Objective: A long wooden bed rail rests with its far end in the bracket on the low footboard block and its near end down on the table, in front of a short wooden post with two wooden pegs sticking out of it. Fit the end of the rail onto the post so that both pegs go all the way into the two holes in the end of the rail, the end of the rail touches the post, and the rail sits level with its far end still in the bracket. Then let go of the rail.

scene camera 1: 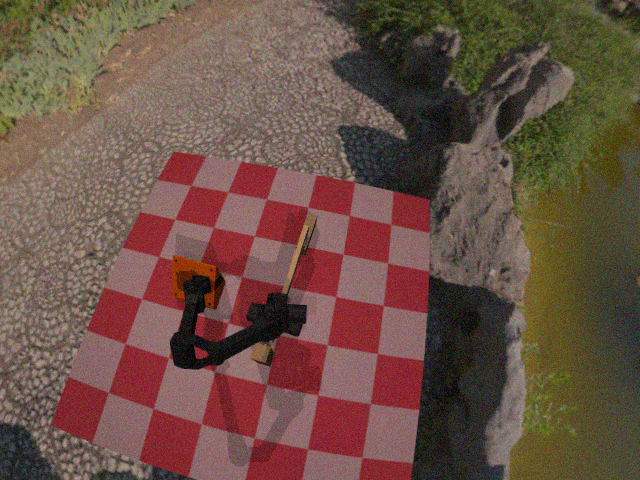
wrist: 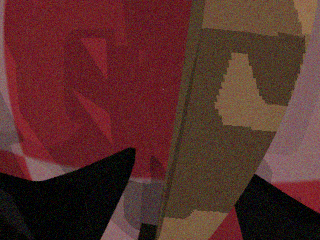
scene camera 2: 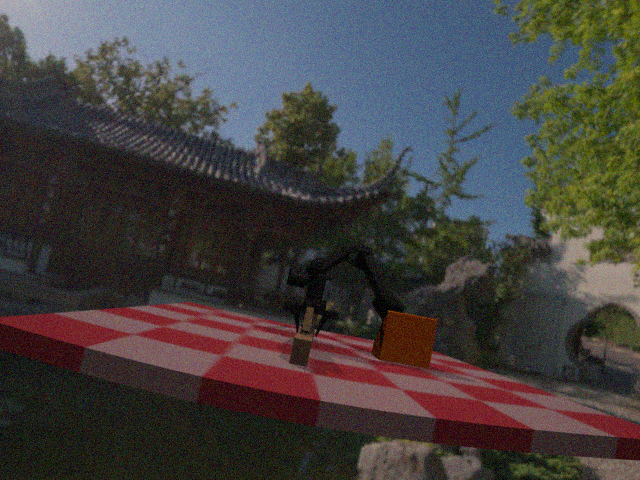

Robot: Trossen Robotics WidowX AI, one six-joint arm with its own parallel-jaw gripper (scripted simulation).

Scene:
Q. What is the gripper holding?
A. Nothing.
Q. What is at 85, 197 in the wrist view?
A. The gripper.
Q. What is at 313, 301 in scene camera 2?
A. The gripper.

